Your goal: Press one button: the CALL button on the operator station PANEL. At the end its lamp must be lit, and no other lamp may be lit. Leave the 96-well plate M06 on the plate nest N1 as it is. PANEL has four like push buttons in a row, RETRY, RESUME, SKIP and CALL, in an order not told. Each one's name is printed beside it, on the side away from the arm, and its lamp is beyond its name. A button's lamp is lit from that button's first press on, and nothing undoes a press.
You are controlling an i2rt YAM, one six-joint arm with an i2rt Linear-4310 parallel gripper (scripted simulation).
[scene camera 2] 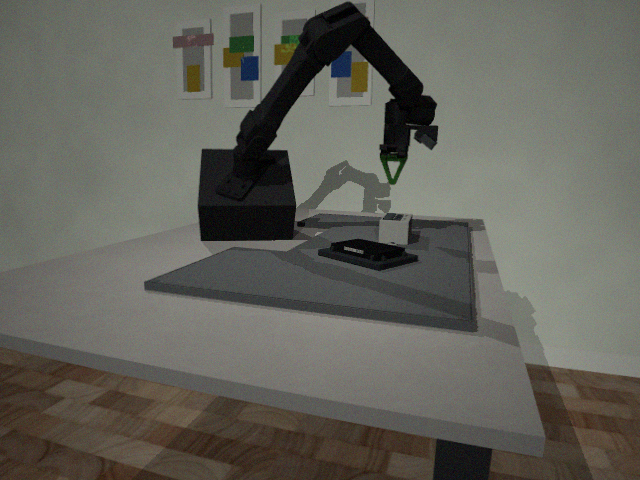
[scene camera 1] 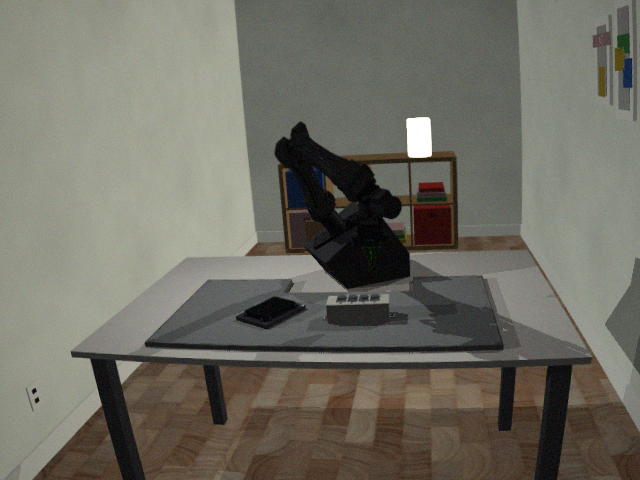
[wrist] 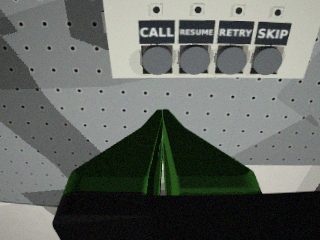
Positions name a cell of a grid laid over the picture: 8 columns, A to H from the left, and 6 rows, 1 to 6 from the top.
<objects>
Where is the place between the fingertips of my gripper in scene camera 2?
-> At E3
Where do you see a black plate M06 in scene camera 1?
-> D4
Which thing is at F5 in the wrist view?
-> My gripper.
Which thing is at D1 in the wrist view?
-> A panel.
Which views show the black plate M06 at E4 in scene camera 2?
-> Scene camera 2 and scene camera 1 only.
</objects>
